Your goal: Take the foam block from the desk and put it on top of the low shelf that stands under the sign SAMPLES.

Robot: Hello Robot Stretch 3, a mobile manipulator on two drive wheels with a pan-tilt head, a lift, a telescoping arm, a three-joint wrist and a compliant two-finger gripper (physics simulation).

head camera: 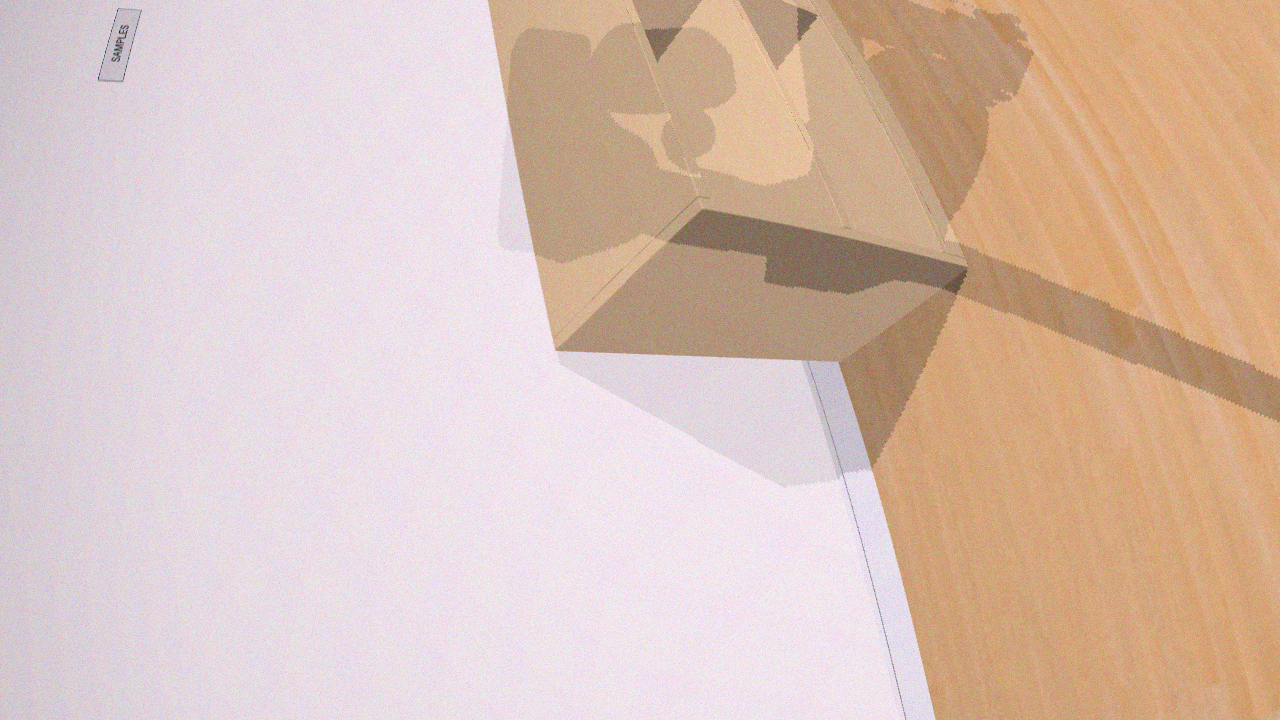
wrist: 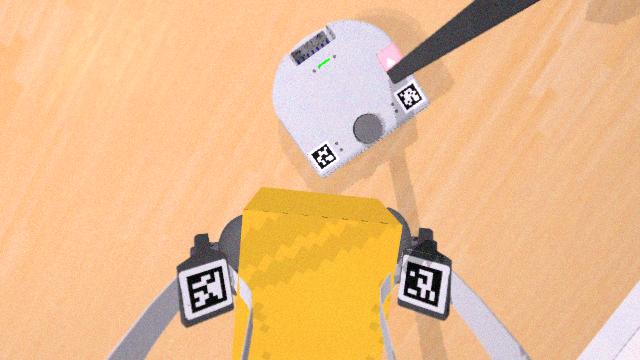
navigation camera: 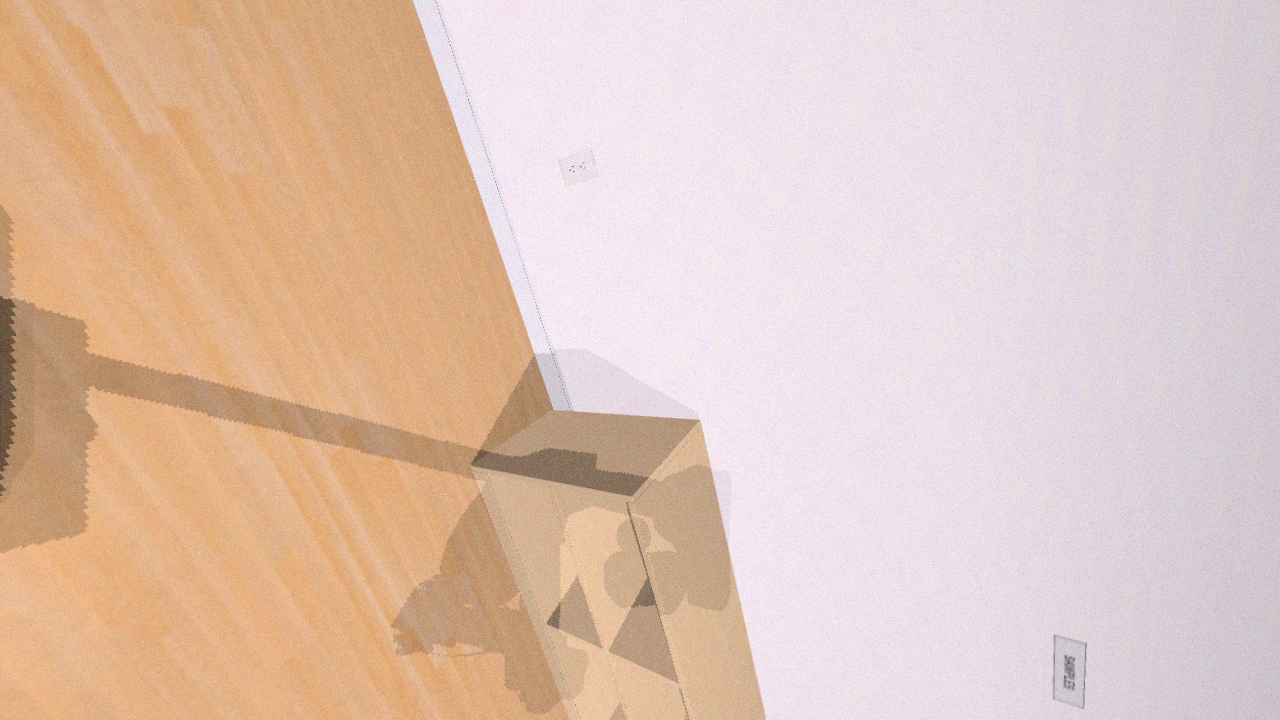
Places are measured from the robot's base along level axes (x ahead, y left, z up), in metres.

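Pixels of known places: gripper, fingertip midpoint: [wrist: 314,238]; robot's base, origin of the base link: [wrist: 358,128].
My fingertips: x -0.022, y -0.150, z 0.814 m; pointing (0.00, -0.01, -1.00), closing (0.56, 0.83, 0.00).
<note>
For each thing: its top centre in the pictures, then the offset to it from my fingertips. Level surfaces: height alone.
- yellow foam block, middle of its top: [wrist: 310,327] dx +0.013, dy -0.011, dz +0.055 m
- low wooden shelf, its level: dz -0.204 m
- SAMPLES sign, middle of its top: [head camera: 107,42] [navigation camera: 1085,676] dx +1.485, dy -0.516, dz +0.611 m
- wall outlet, middle of its top: [navigation camera: 594,161] dx +0.952, dy +0.723, dz -0.357 m
- wooden floor, its level: dz -0.815 m
The yellow foam block [wrist: 315,300] fills the lower middle of the wrist view. My gripper [wrist: 314,238] is shut on it, one fingertip against each side, well above the floor. The block's lower end is cut off by the frame. The low wooden shelf [head camera: 572,205] [navigation camera: 716,644] stands against the wall, seen tilted in the head and navigation views, with part of it out of frame. Its visible top bears shadows and no object. The SAMPLES sign [head camera: 119,44] [navigation camera: 1069,671] is on the wall above. Gripper and block do not show in these two views. The desk does not show.
My wheeled base [wrist: 335,100] and dark mast [wrist: 460,37] show in the wrist view above the block. A wall outlet [navigation camera: 578,166] is beyond the shelf's end. A white baseboard [head camera: 881,573] [navigation camera: 487,179] runs along the wooden floor [head camera: 1118,537] [navigation camera: 223,223].
</note>
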